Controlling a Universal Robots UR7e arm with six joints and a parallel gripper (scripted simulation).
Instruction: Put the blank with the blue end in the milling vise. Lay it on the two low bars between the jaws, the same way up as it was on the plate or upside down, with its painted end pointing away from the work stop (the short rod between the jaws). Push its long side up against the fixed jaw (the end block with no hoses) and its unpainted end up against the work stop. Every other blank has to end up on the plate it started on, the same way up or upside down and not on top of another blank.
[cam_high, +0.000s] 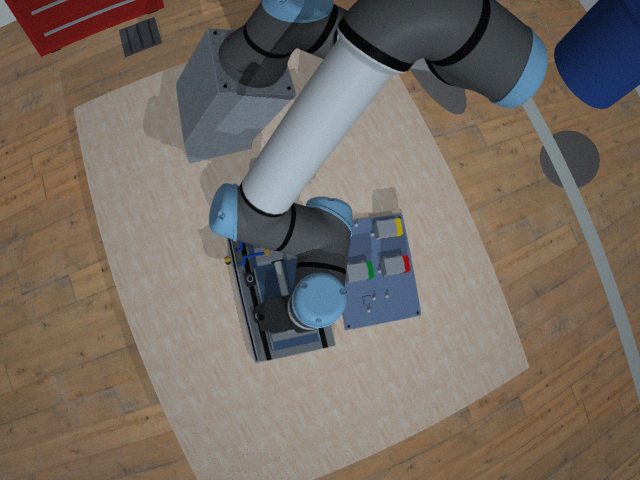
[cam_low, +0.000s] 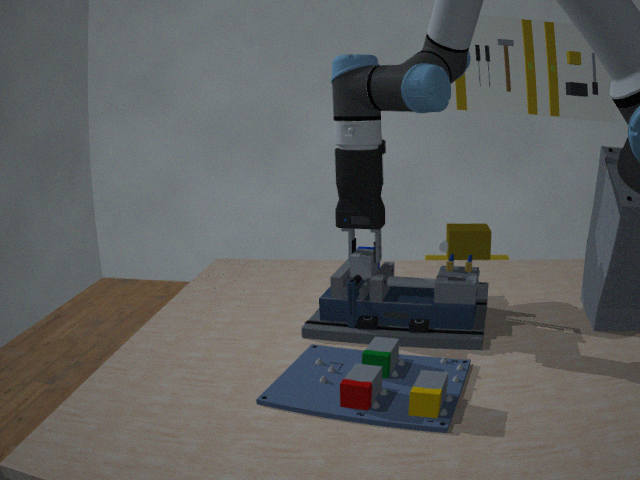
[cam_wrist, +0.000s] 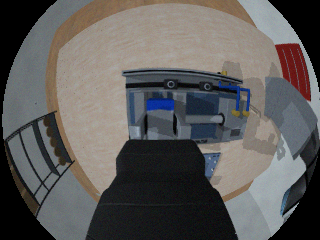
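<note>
The fixed jaw lies 50 mm below my hand and 30 mm ahead of it. Round my hand: milling vise: 90 mm below, 60 mm behind, 20 mm to the left; then blue plate: 250 mm to the left, 120 mm below, 10 mm behind; then green-ended blank: 200 mm to the left, 100 mm below, 20 mm behind.
</note>
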